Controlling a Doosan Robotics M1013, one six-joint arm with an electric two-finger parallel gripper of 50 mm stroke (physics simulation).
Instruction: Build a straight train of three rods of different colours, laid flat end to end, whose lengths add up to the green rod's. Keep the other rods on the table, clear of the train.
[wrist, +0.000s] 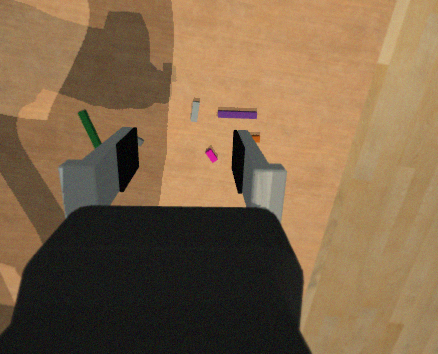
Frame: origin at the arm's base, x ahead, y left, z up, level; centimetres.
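Where they show: gripper, fingertip midpoint: (185, 148).
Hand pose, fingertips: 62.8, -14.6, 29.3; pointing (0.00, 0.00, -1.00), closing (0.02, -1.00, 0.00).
Observation:
After its pixels a point has its place, as x, y, z.
My gripper (185, 148) @[62.8, -14.6, 29.3] is open and empty, high above the table. In the wrist view a green rod (89, 129) @[56.7, 1.6, -2.5] lies slanted at the left, its lower end hidden behind the left finger. A purple rod (237, 114) @[59.9, -20.8, -2.5] lies sideways, right of centre. An orange rod (256, 138) @[56.3, -24.1, -2.5] lies below it, mostly hidden by the right finger. A short magenta rod (211, 155) @[53.3, -17.1, -2.5] lies tilted, seen between the fingers. A light grey rod (195, 111) @[60.1, -14.4, -2.5] lies nearly upright in the view, left of the purple one. The end of another grey rod (140, 141) @[55.1, -6.0, -2.5] shows beside the left finger. The rods are apart.
The wooden table top (280, 60) @[68.0, -26.7, -3.5] carries the rods. Its edge runs slanting down the right side, with a paler wood floor (390, 210) beyond it. Dark shadows of the arm fall across the left part of the table. The black gripper body hides the lower middle of the view.

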